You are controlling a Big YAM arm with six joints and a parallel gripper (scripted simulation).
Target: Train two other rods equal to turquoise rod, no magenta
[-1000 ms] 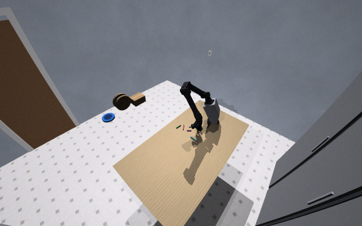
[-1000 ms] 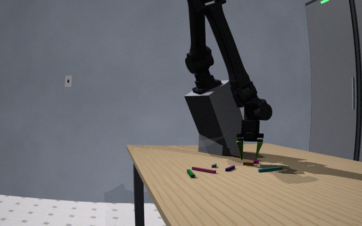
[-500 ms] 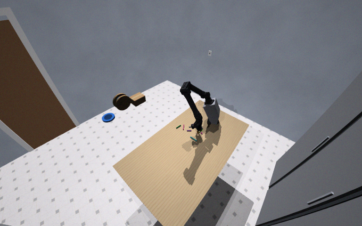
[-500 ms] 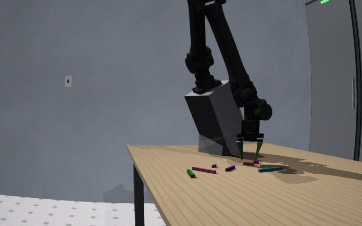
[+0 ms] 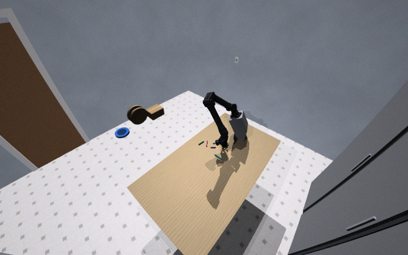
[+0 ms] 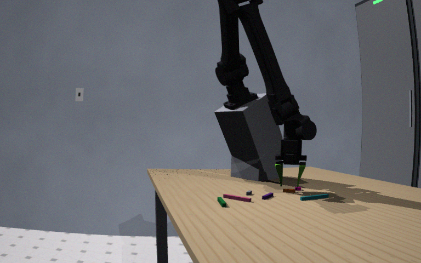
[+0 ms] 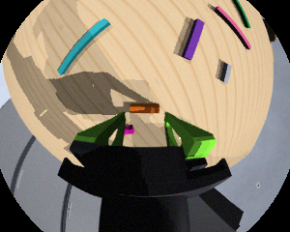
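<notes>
Right now my hand is 2 cm above the orange rod. From my hand the other things lie so: purple rod 5 cm ahead, 11 cm to the right, 2 cm below; magenta rod 1 cm behind, 5 cm to the left, 2 cm below; turquoise rod 13 cm ahead, 1 cm to the left, 2 cm below.
</notes>
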